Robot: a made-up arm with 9 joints. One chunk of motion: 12 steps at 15 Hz.
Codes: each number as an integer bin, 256 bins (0 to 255) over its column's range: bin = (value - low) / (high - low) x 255, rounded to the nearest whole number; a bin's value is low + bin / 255 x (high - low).
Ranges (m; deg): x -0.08..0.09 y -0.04..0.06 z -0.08..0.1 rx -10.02..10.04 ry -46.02..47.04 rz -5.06..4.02
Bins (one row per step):
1: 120 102 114 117 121 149
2: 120 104 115 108 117 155
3: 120 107 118 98 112 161
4: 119 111 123 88 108 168
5: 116 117 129 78 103 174
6: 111 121 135 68 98 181
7: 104 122 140 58 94 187
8: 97 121 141 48 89 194
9: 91 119 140 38 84 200
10: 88 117 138 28 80 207
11: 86 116 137 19 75 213
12: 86 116 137 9 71 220
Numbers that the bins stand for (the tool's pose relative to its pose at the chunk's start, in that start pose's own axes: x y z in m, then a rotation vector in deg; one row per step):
1: 0.0000 0.0000 0.0005 -0.82 -1.86 0.25
2: 0.0000 0.0008 0.0012 -1.52 -3.32 0.46
3: 0.0000 0.0020 0.0033 -2.31 -5.15 0.67
4: -0.0007 0.0035 0.0068 -3.10 -6.61 0.92
5: -0.0027 0.0059 0.0111 -3.88 -8.43 1.14
6: -0.0060 0.0075 0.0153 -4.67 -10.26 1.39
7: -0.0107 0.0078 0.0188 -5.46 -11.72 1.60
8: -0.0153 0.0075 0.0195 -6.24 -13.54 1.85
9: -0.0193 0.0067 0.0188 -7.03 -15.36 2.06
10: -0.0213 0.0059 0.0174 -7.82 -16.82 2.31
11: -0.0227 0.0055 0.0167 -8.53 -18.65 2.52
12: -0.0227 0.0055 0.0167 -9.31 -20.11 2.77

